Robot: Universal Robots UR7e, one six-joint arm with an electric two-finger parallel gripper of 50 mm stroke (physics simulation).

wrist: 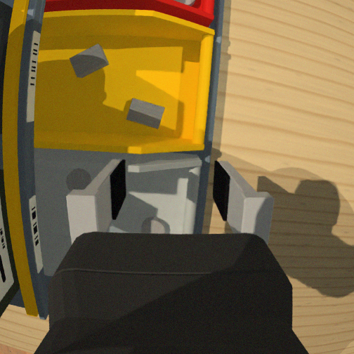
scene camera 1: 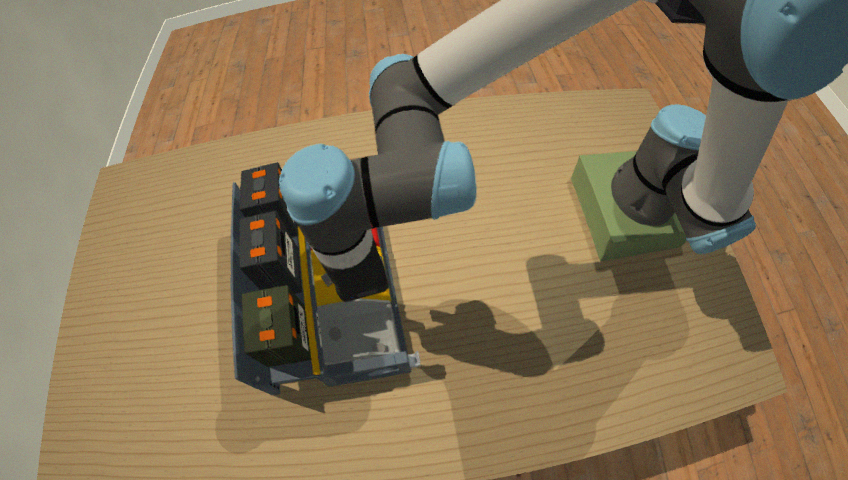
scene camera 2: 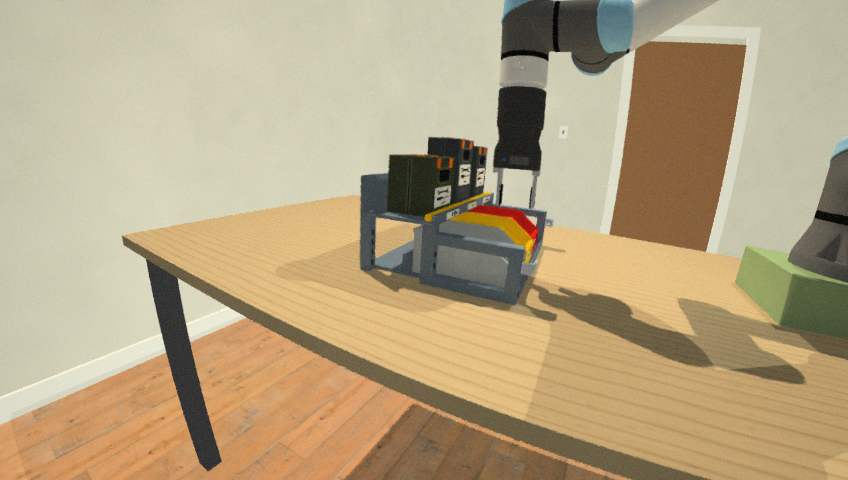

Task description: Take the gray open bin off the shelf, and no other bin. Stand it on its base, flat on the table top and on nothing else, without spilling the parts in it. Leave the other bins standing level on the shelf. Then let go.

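Places are measured from the arm's base along level axes (x left, y back, z up), in centimetres.
Where they show: gripper, fingertip midpoint: (scene camera 2: pixel 514 205); arm's base, origin of the base link: (scene camera 1: pixel 643 194) (scene camera 2: pixel 837 272).
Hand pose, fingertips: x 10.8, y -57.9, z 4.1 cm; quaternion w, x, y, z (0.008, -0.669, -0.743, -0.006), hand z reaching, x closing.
Each offset is from my fingertips to the top centre of the thing. Level surfaces: height alone.
The gray open bin {dz -4.2, dx +5.8, dy -5.4 cm} (scene camera 1: pixel 357 324) (scene camera 2: pixel 470 261) (wrist: pixel 55 200) sits level in the near end of the blue-gray shelf (scene camera 1: pixel 236 309) (scene camera 2: pixel 427 258) (wrist: pixel 208 127), beside the yellow bin {dz -4.2, dx -5.4, dy -5.8 cm} (scene camera 1: pixel 324 292) (scene camera 2: pixel 504 223) (wrist: pixel 115 87). Two round parts show inside it in the wrist view. The red bin {dz -4.2, dx -16.6, dy -6.4 cm} (scene camera 1: pixel 375 236) (scene camera 2: pixel 505 212) (wrist: pixel 130 5) is beyond the yellow one. My gripper (scene camera 2: pixel 516 199) (wrist: pixel 169 178) is open and empty, pointing down. In the wrist view one finger is over the gray bin's inside, the other past its front wall and the shelf's front rail. Its fingertips are hidden in scene camera 1.
An olive toolbox {dz +7.6, dx +6.3, dy -15.1 cm} (scene camera 1: pixel 279 350) (scene camera 2: pixel 410 184) and dark toolboxes {dz +11.1, dx -5.7, dy -15.1 cm} (scene camera 1: pixel 257 237) (scene camera 2: pixel 443 146) stand on the raised rear deck, behind a yellow strip {dz -1.1, dx -5.2, dy -10.9 cm} (scene camera 1: pixel 307 303) (scene camera 2: pixel 443 211) (wrist: pixel 12 150). The arm's green base block (scene camera 1: pixel 595 208) (scene camera 2: pixel 764 285) stands on the wooden table {dz -12.3 cm} (scene camera 1: pixel 148 297) (scene camera 2: pixel 267 237) (wrist: pixel 285 75).
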